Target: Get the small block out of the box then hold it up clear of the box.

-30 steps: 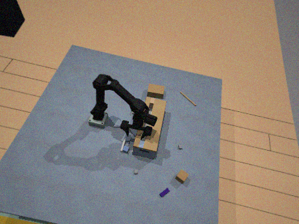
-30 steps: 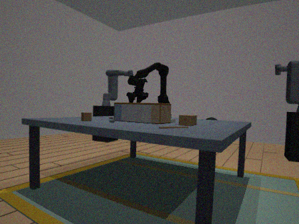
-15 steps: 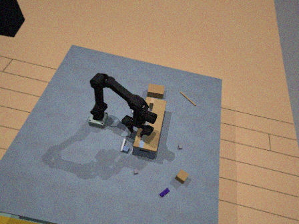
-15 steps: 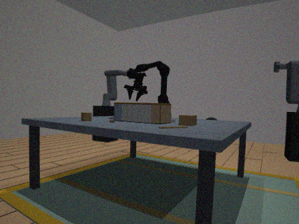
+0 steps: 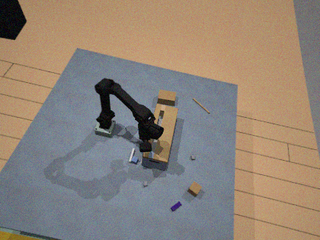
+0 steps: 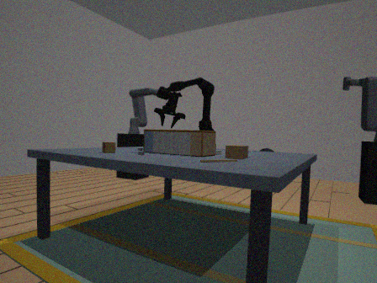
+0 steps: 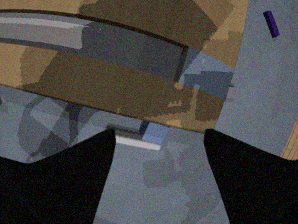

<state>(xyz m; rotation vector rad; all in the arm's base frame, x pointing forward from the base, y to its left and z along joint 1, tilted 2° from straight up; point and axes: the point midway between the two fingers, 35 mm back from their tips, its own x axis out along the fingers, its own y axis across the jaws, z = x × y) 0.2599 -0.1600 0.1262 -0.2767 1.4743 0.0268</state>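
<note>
My gripper tip is 50 mm past the blue block, 30 mm to the left of it and 130 mm above it. Also, from my gripper tip: tan cube (320 mm ahead, 160 mm to the right, 120 mm below); then purple piece (220 mm ahead, 270 mm to the right, 140 mm below); then long box (50 mm ahead, 130 mm to the left, 90 mm below).
</note>
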